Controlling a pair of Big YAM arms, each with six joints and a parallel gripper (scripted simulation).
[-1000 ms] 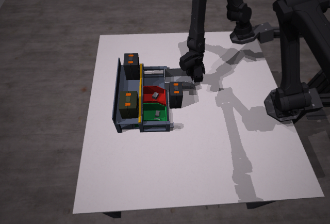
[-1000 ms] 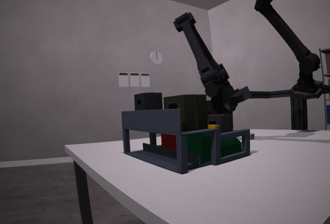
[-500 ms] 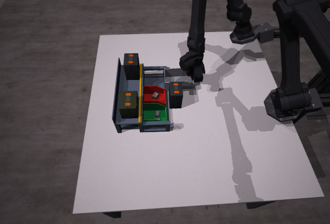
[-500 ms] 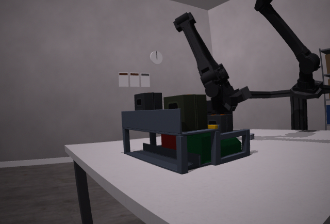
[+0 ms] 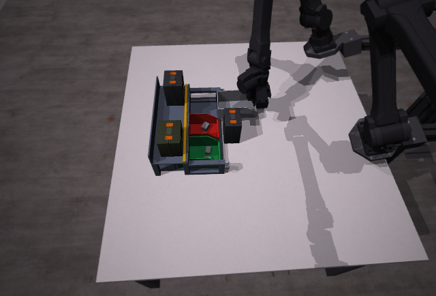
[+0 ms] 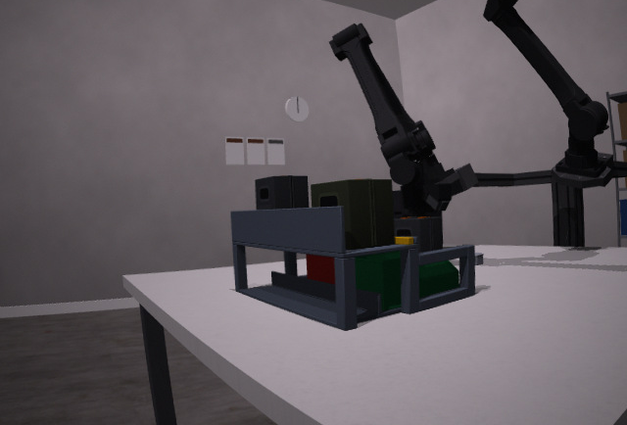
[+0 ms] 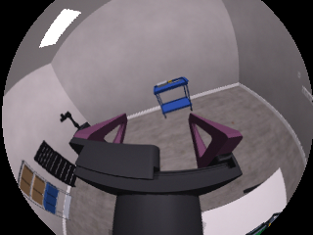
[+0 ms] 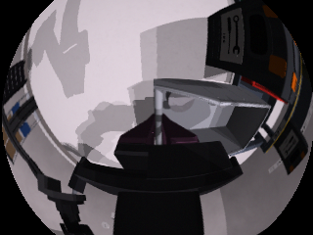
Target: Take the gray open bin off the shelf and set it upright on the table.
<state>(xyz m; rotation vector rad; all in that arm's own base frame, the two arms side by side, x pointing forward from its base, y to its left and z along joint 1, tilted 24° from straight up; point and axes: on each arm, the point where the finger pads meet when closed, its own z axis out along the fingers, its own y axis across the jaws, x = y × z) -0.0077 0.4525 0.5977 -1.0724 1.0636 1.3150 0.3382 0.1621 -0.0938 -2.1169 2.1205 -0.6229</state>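
Right now my right hand is 80 mm short of the gray bin and 10 mm to the left of it. Round my right hand: green bin: 280 mm ahead, 190 mm to the left, 10 mm below; red bin: 260 mm ahead, 80 mm to the left, 10 mm below; shelf: 290 mm ahead, 70 mm to the left, 10 mm above.
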